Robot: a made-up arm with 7 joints.
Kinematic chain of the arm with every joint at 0, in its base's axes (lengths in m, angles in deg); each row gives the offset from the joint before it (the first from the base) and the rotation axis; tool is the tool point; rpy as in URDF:
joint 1: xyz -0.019 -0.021 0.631 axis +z
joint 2: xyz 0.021 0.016 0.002 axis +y
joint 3: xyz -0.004 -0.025 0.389 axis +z
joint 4: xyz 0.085 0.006 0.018 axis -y
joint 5: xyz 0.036 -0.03 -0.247 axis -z
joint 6: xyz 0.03 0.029 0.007 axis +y
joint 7: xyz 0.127 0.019 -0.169 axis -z
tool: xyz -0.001 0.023 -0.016 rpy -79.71 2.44 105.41
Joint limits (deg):
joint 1: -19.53..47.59
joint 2: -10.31..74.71
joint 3: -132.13..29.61
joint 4: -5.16..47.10
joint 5: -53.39..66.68
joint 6: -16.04..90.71
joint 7: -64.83..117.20
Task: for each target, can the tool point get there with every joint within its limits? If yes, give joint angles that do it. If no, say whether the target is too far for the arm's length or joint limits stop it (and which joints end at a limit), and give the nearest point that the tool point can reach.
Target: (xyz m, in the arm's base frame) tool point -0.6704 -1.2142 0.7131
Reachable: no: too far | nearest point -0.2951 -0.5268 0.8402 | short by 0.793 m
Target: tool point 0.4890 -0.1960 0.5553
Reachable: yes | joints 27.19 39.23 -51.17 40.75 15.94 17.17 16.32
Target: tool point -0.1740 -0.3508 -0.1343
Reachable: no: joint limits stop it (at a limit: joint 1, joint 2) | nearest point 0.0998 -0.2801 0.2679 | short by 0.492 m
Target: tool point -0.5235 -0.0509 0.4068
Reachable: no: joint limits stop it (at a limit: joint 1, joint 2, joint 3, joint 5) | nearest point -0.3938 -0.0762 0.6018 | short by 0.236 m
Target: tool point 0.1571 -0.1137 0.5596
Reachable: yes | joints 8.00 1.99 -48.29 -1.00 -5.63 28.86 73.28
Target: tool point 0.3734 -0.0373 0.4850
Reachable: yes | joints 38.35 41.19 -47.17 39.60 23.88 55.27 17.46
